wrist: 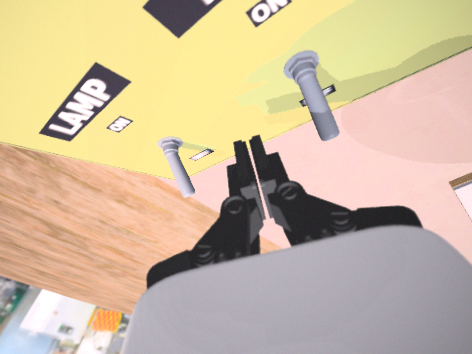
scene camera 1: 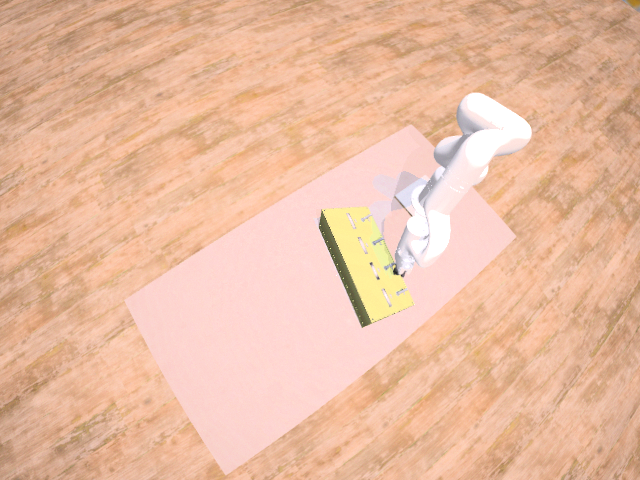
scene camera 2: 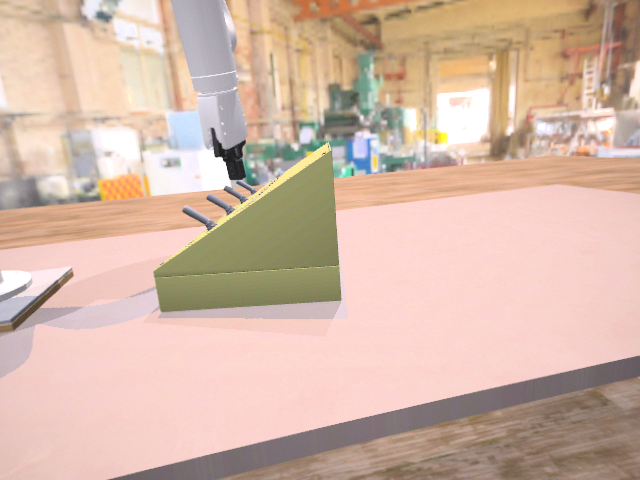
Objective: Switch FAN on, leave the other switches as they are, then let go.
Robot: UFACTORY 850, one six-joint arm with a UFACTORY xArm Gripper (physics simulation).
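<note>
The yellow sloped switch panel (scene camera 1: 356,258) (scene camera 2: 289,232) (wrist: 190,65) carries a row of grey levers. The FAN lever (scene camera 1: 390,266) (scene camera 2: 235,194) (wrist: 315,100) points down the slope over its small lower label, away from its ON label (wrist: 268,11); the big FAN label is mostly cut off in the wrist view. The LAMP lever (scene camera 1: 402,291) (wrist: 178,170) also points down the slope, beside its lower label. My gripper (scene camera 1: 400,274) (scene camera 2: 236,178) (wrist: 251,156) is shut and empty. In the wrist view its tips stand between these two levers, apart from both.
Two more levers (scene camera 1: 378,241) (scene camera 1: 367,218) stand farther along the panel, on the FAN lever's other side. The panel stands on a pink table top (scene camera 1: 232,335) (scene camera 2: 439,310). The arm's base plate (scene camera 1: 408,198) (scene camera 2: 38,294) is on the panel's lever side.
</note>
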